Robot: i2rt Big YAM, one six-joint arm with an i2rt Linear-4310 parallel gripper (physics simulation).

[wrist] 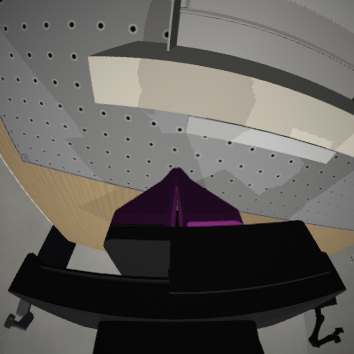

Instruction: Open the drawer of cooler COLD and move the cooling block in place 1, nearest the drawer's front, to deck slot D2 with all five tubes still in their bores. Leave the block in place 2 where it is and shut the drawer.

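A drawer front, cream on its face with a dark top edge, runs across the upper middle of the wrist view. A light grey panel shows below it. Behind the front, at the top right, part of a grey box-like body with a thin upright side plate shows. My gripper is shut and empty, with its purple fingertips together in front of the drawer front's face and apart from it in the picture. The cooling blocks, their tubes and the label COLD do not show, and slot D2 cannot be made out.
A grey perforated deck lies under and around the drawer front. Its near edge meets a wooden table top, which has a curved edge at the left. Grey floor shows beyond the table edge.
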